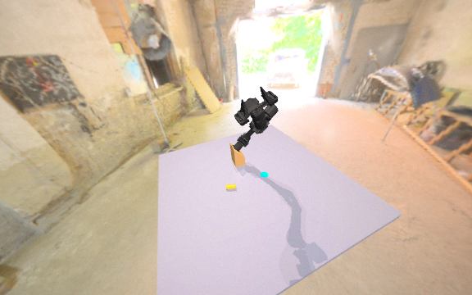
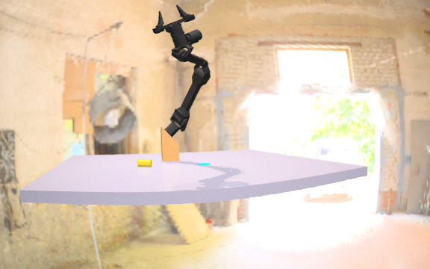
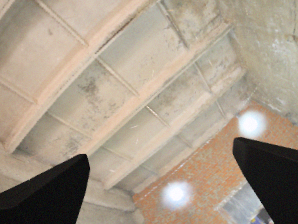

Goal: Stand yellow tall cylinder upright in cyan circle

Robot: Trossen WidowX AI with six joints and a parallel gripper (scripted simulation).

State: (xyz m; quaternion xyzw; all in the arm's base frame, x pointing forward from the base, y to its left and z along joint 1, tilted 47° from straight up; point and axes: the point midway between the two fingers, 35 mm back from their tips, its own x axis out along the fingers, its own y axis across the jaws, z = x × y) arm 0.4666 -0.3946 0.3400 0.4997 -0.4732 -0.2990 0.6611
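Right now my gripper tip is 690 mm above the yellow cylinder, 190 mm past it and 100 mm to the left of it. Also, from my gripper tip: cyan circle (700 mm below, 230 mm behind, 180 mm to the left).
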